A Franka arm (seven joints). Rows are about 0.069 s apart.
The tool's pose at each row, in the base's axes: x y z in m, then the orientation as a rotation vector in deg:
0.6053 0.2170 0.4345 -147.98 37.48 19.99
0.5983 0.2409 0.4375 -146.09 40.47 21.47
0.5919 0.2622 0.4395 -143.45 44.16 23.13
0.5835 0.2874 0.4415 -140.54 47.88 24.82
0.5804 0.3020 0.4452 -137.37 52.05 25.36
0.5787 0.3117 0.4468 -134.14 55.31 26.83
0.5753 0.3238 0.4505 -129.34 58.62 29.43
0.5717 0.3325 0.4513 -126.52 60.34 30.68
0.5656 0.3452 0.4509 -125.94 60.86 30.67
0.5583 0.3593 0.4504 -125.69 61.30 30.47
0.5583 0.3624 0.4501 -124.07 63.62 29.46
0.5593 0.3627 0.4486 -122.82 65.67 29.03
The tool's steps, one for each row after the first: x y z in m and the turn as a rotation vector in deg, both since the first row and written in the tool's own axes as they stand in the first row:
-0.0163 -0.0164 0.0098 1.01 -0.87 2.52
-0.0307 -0.0306 0.0192 2.50 -1.90 5.66
-0.0483 -0.0469 0.0307 4.11 -3.00 8.91
-0.0579 -0.0582 0.0349 6.12 -3.29 12.37
-0.0637 -0.0655 0.0384 7.95 -4.40 15.42
-0.0725 -0.0747 0.0415 10.68 -6.70 19.02
-0.0792 -0.0800 0.0455 12.37 -7.92 20.97
-0.0892 -0.0868 0.0527 12.76 -7.95 21.45
-0.1008 -0.0940 0.0609 12.95 -7.77 21.78
-0.1019 -0.0964 0.0627 14.15 -6.95 23.59
-0.1006 -0.0966 0.0640 14.86 -6.46 25.26

